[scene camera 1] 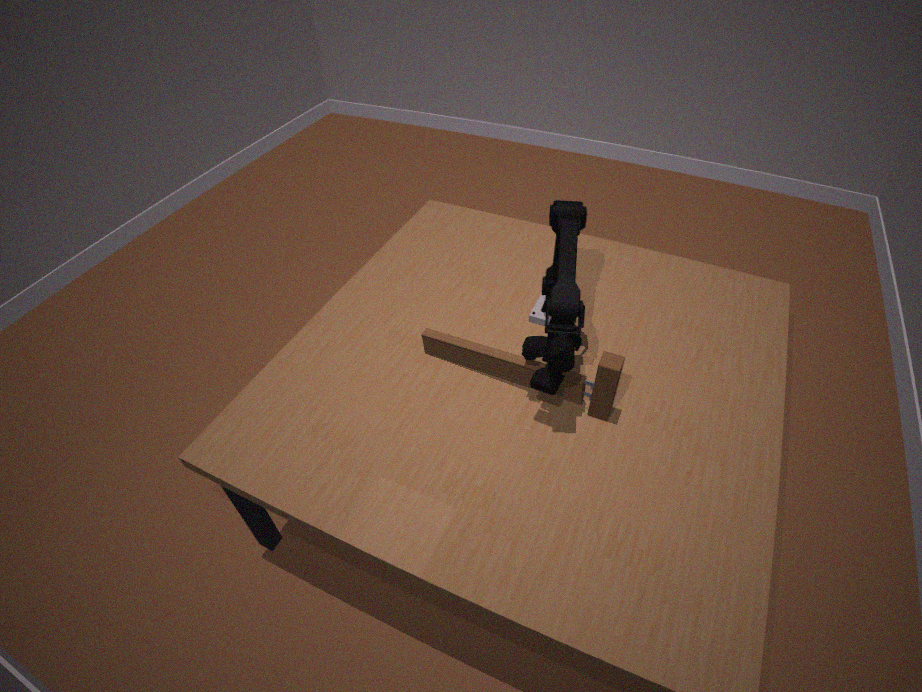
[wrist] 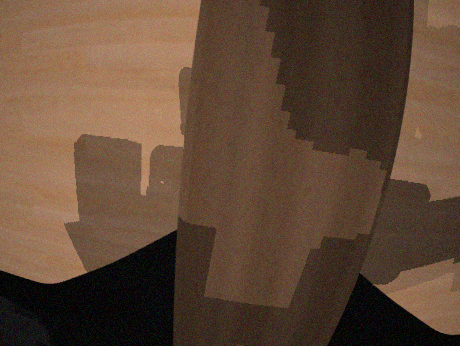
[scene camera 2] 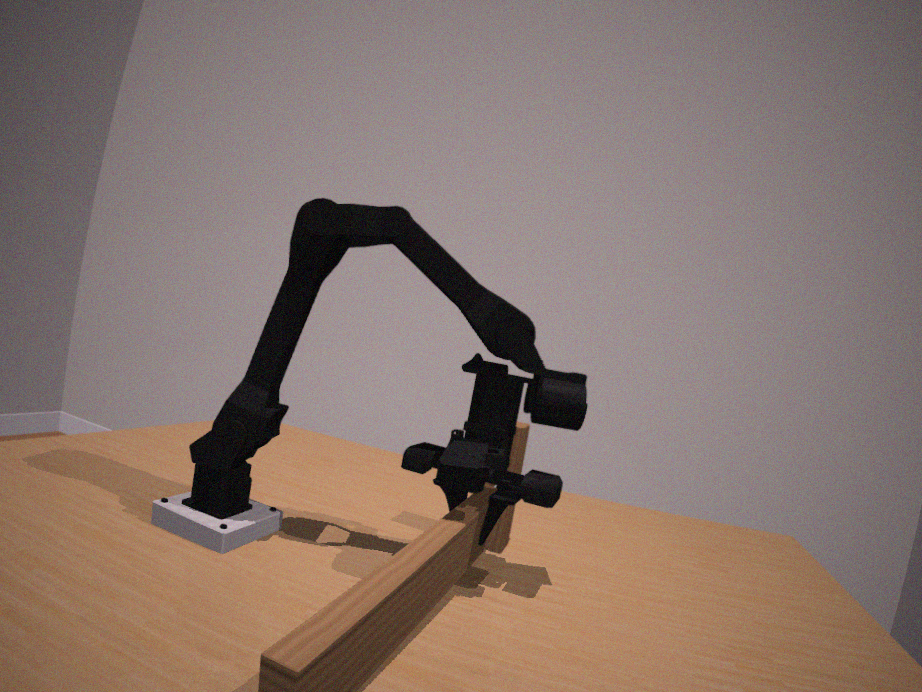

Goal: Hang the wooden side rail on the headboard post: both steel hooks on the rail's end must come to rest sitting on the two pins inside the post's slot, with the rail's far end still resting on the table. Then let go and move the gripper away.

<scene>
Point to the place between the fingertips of my gripper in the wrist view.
254,238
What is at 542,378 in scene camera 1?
My gripper.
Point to a wooden side rail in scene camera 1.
At 506,365
</scene>
